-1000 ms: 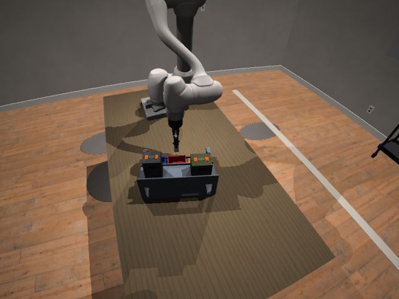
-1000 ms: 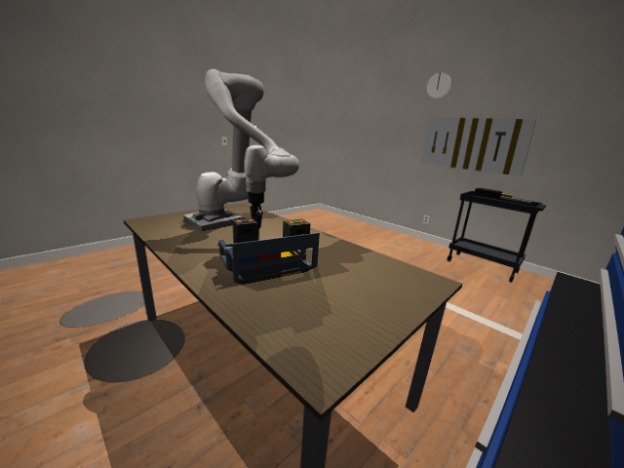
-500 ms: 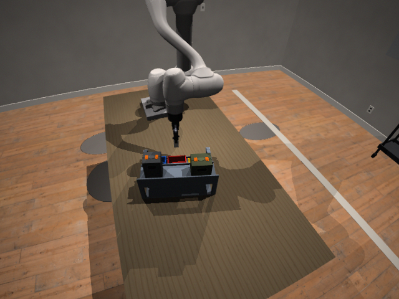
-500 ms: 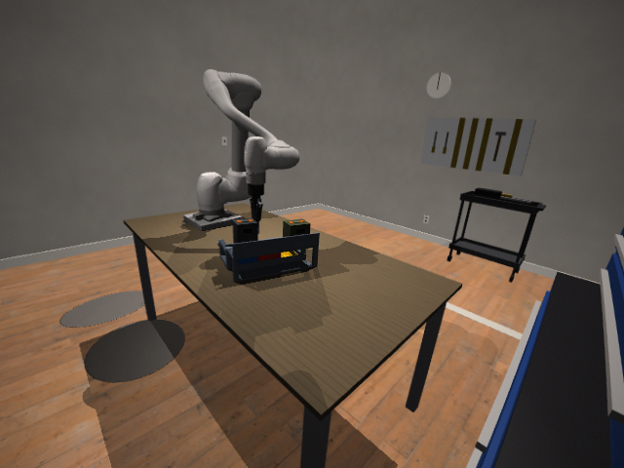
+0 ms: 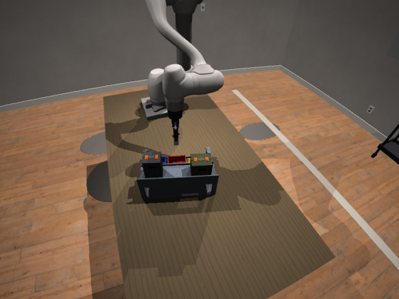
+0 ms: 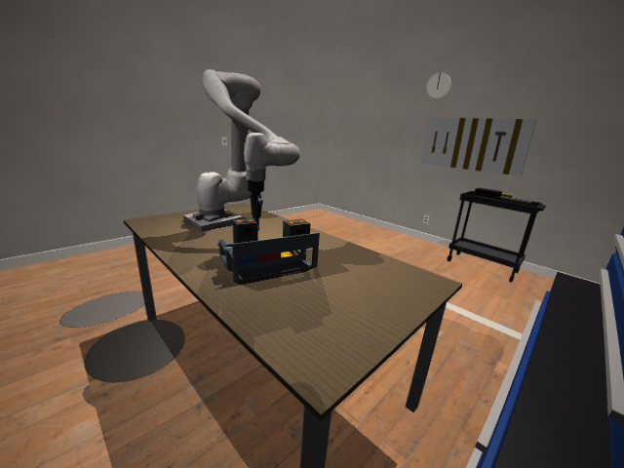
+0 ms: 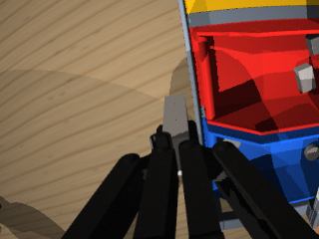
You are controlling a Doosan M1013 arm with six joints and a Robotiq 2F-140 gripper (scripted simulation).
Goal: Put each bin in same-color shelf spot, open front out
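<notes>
Right now my hand is 10 cm short of the red bin, 9 cm above it and 5 cm to the left of it. From my hand the other things lie so: green toolbox 24 cm ahead, 1 cm to the left, 1 cm above; dark box 19 cm to the right, 14 cm ahead, 3 cm above; blue bin 15 cm to the right, 9 cm below, 5 cm ahead.
</notes>
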